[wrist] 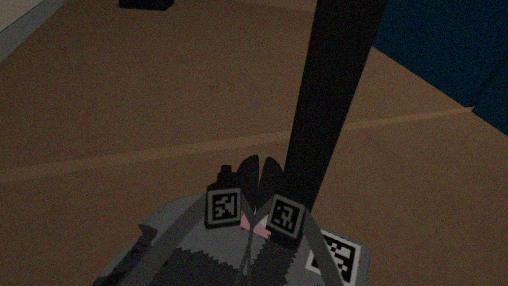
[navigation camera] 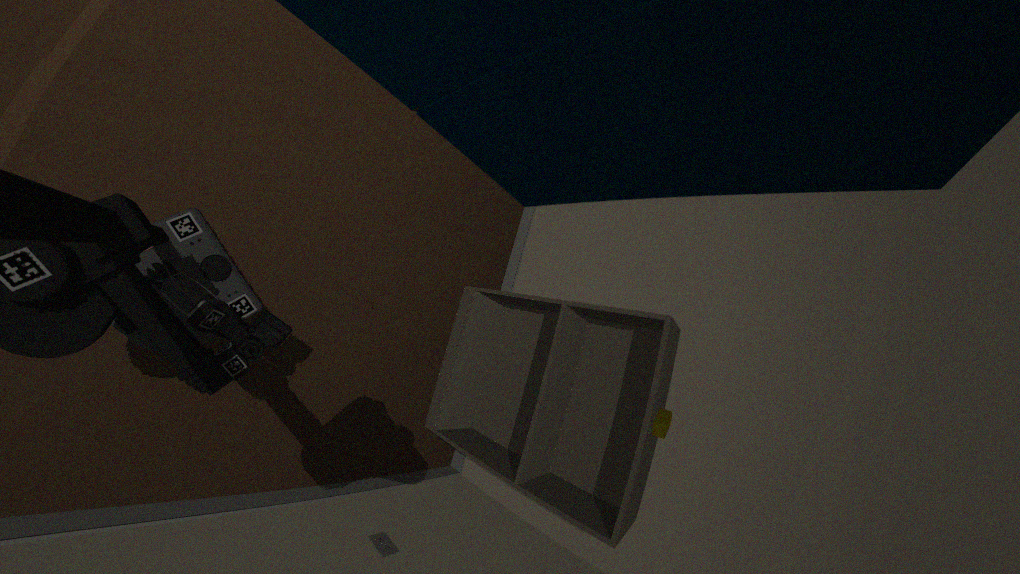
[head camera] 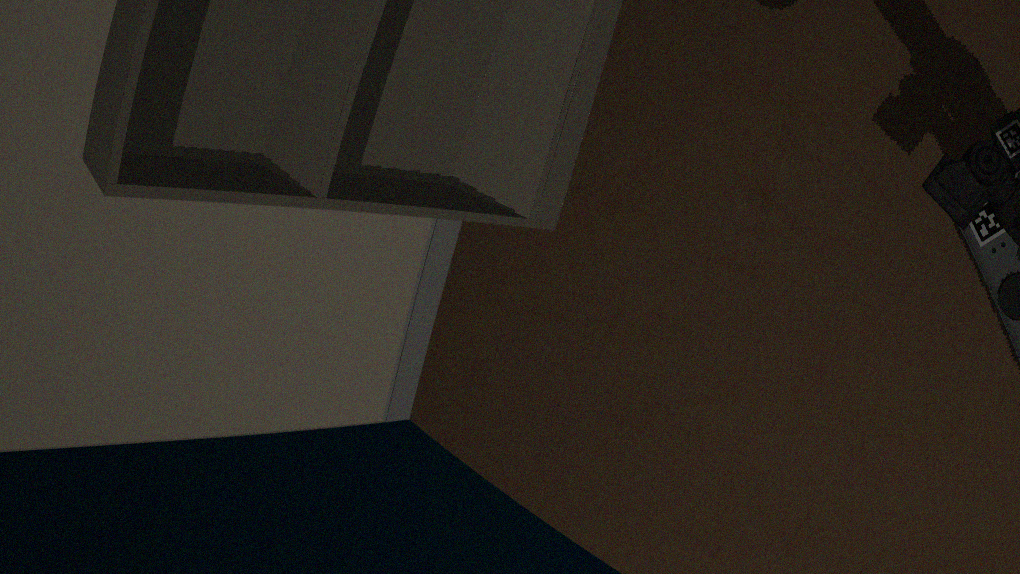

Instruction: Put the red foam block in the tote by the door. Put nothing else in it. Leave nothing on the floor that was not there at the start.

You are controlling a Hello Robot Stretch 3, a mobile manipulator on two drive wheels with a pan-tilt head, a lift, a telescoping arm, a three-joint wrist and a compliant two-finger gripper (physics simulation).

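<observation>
My gripper shows in the wrist view with its two dark fingertips together; it is shut, and no object shows between them. A pinkish patch shows below and behind the fingers, over my grey base; it is too dark and covered to tell what it is. A black box stands far off on the floor at the top left of the wrist view, cut by the frame's edge. I cannot tell whether it is the tote. The red foam block cannot be made out in any view, and the door does not show.
A grey open unit with two compartments is by the pale wall. A small yellow object is at its side. A large dark blue surface borders the brown floor. My base is on the floor.
</observation>
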